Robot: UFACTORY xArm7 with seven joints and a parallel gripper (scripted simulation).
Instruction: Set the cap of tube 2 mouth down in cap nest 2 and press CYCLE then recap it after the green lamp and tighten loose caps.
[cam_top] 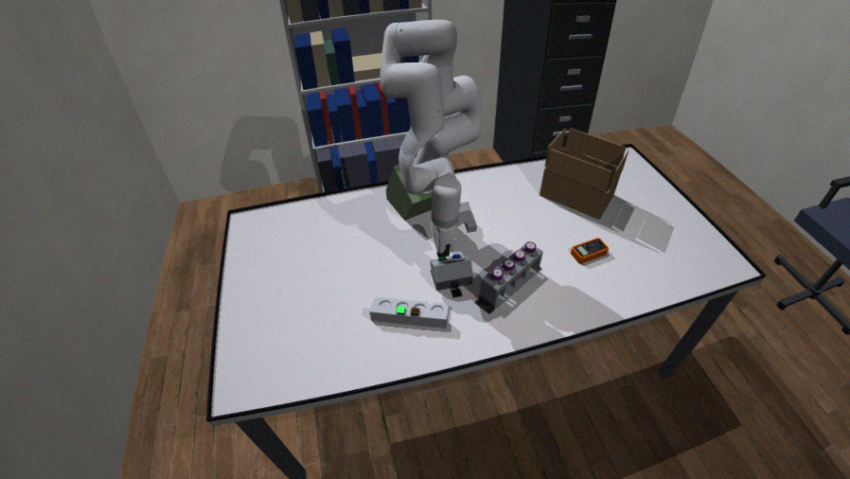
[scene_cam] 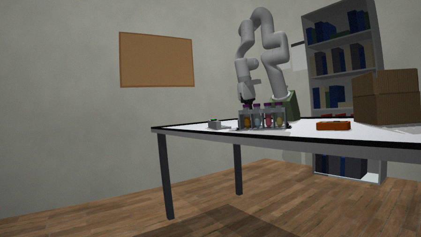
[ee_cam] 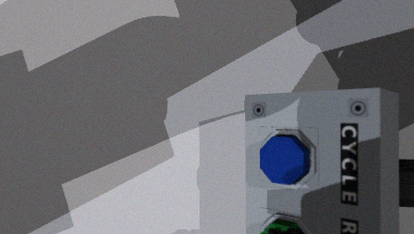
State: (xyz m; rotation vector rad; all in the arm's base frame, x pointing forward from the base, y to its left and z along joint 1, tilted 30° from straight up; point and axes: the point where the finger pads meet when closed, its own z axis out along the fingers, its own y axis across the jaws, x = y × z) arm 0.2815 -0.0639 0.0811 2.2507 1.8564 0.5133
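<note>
My hand is 4 cm above the green key. The rest, counted from my hand: blue key: 4 cm to the left, 4 cm below, 1 cm ahead; then cap marked 1: 24 cm to the left, 11 cm ahead, 1 cm above; then key housing: 5 cm below, 2 cm to the left, 2 cm ahead.
</note>
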